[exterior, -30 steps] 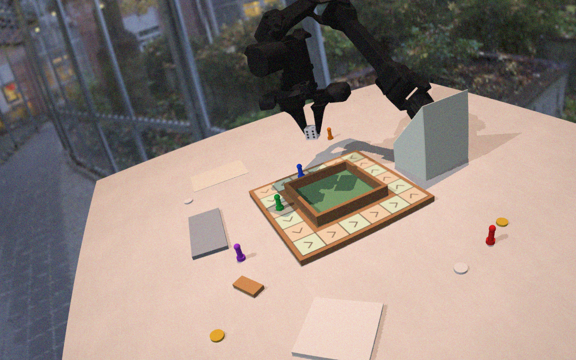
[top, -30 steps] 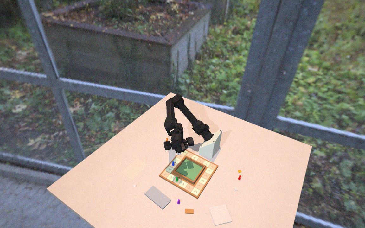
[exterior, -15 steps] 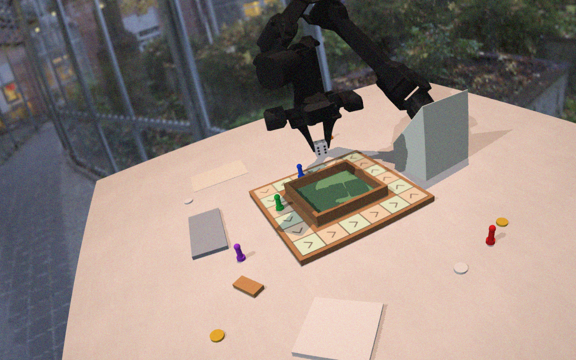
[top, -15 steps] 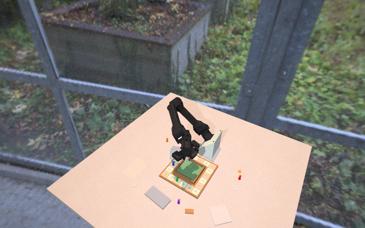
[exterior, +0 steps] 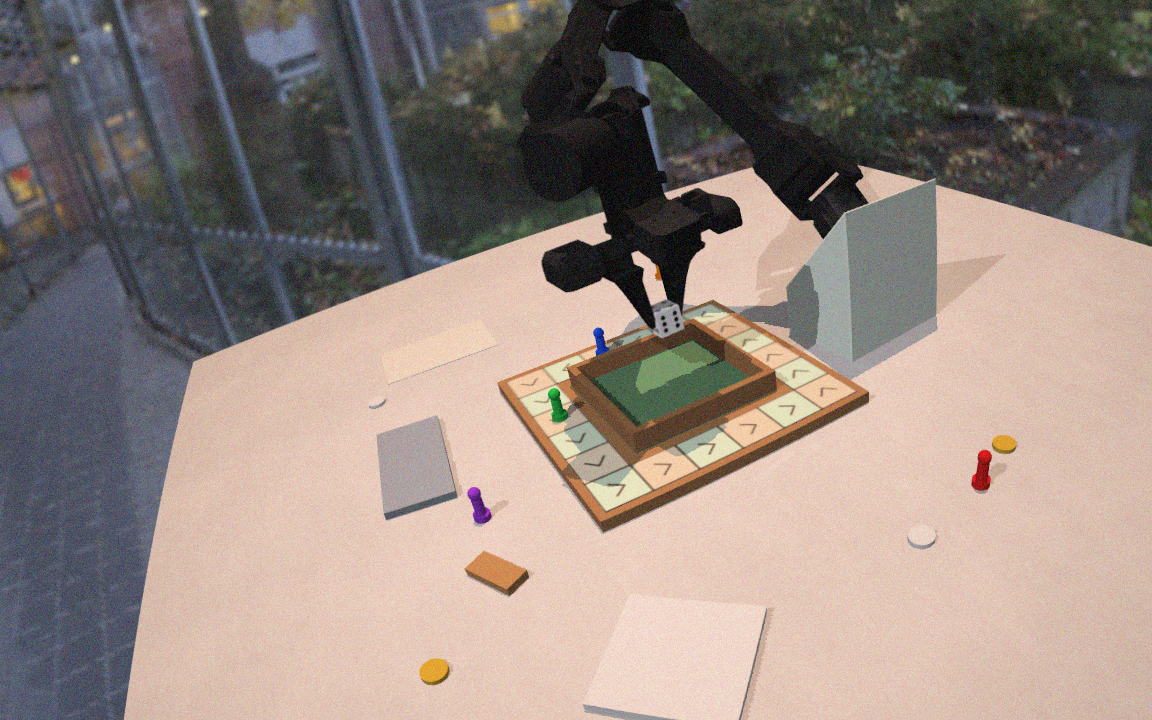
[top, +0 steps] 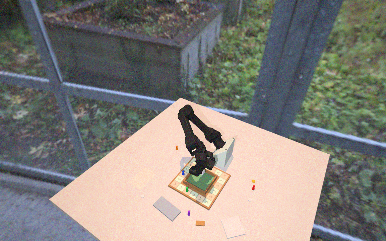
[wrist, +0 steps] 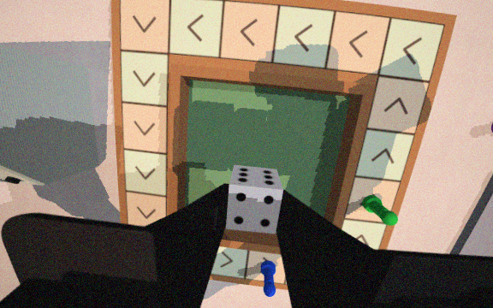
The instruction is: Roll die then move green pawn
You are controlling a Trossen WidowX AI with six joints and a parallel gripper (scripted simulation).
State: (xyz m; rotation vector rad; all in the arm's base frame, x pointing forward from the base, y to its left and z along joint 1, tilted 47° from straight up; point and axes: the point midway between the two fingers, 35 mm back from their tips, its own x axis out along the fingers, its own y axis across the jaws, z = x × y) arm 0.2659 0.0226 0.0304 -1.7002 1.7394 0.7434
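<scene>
Right now the green pawn is 120 mm ahead of my gripper tip, 30 mm to the right of it and 60 mm below it. Round my gripper tip: blue pawn 20 mm ahead, 120 mm to the right, 60 mm below; white die right at my gripper tip; green tray 80 mm below.
</scene>
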